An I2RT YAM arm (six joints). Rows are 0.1 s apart.
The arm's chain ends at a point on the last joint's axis. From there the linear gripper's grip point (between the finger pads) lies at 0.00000 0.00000 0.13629 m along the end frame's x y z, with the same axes.
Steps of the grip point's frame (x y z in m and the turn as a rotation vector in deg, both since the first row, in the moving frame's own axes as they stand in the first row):
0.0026 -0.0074 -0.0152 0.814 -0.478 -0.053
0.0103 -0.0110 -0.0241 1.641 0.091 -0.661
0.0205 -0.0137 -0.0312 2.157 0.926 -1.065
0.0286 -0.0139 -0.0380 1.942 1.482 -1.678
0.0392 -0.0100 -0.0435 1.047 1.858 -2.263
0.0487 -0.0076 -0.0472 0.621 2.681 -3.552
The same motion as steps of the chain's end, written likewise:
0.0037 -0.0055 -0.0152 0.814 -0.478 -0.053
0.0101 -0.0071 -0.0240 1.641 0.091 -0.661
0.0183 -0.0086 -0.0311 2.157 0.926 -1.065
0.0251 -0.0092 -0.0379 1.942 1.482 -1.678
0.0348 -0.0074 -0.0434 1.047 1.858 -2.263
0.0424 -0.0059 -0.0470 0.621 2.681 -3.552

